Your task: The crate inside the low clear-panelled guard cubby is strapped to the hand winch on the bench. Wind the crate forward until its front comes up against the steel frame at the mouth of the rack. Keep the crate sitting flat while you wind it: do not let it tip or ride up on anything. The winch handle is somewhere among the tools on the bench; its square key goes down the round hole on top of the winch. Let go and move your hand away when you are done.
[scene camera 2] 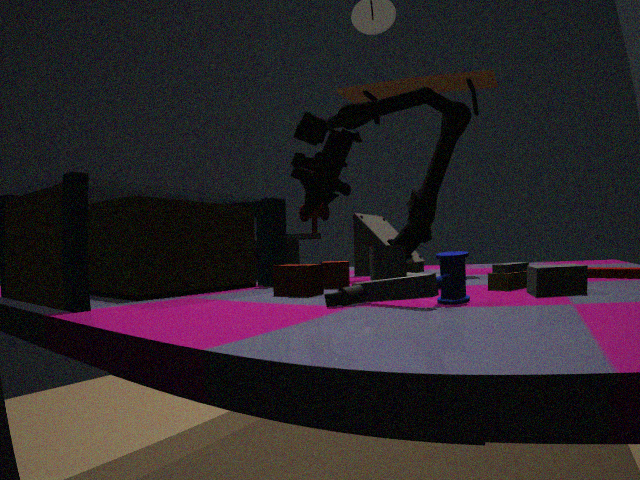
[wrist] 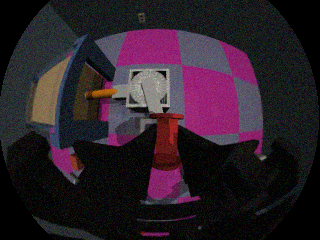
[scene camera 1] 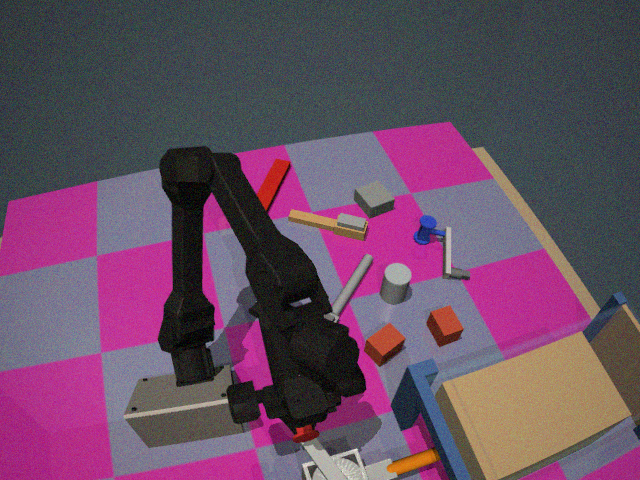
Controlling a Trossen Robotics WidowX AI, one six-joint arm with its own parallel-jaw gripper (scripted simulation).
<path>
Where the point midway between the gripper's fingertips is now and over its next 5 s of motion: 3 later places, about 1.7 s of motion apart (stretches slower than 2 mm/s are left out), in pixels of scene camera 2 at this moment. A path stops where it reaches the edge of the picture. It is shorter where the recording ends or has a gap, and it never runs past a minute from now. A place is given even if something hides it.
My gripper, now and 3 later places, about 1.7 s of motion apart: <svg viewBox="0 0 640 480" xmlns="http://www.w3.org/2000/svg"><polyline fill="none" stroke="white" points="309,216 301,219 274,221 251,221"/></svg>
</path>
